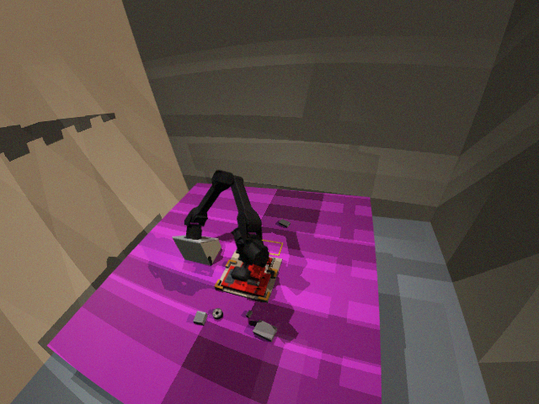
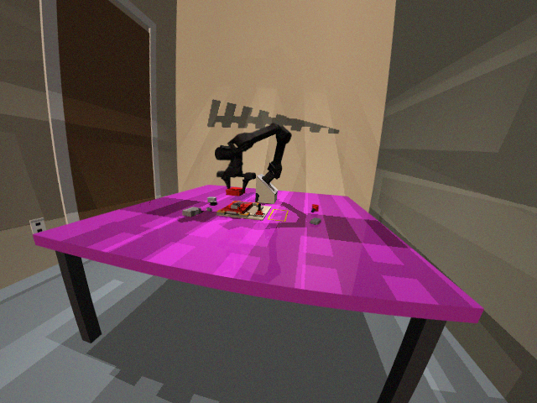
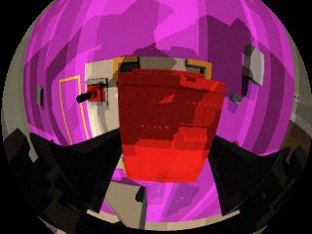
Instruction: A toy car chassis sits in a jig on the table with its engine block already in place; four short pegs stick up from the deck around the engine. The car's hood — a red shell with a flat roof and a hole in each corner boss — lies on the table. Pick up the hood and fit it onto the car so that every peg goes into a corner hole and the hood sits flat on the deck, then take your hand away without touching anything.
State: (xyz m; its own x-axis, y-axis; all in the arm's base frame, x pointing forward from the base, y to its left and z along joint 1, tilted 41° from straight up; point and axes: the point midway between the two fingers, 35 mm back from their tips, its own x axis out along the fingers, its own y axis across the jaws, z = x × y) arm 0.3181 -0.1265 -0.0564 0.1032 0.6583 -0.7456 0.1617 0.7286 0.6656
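Right now my gripper tip is 80 mm above the grey engine block. Round my gripper tip: red hood (10 mm above).
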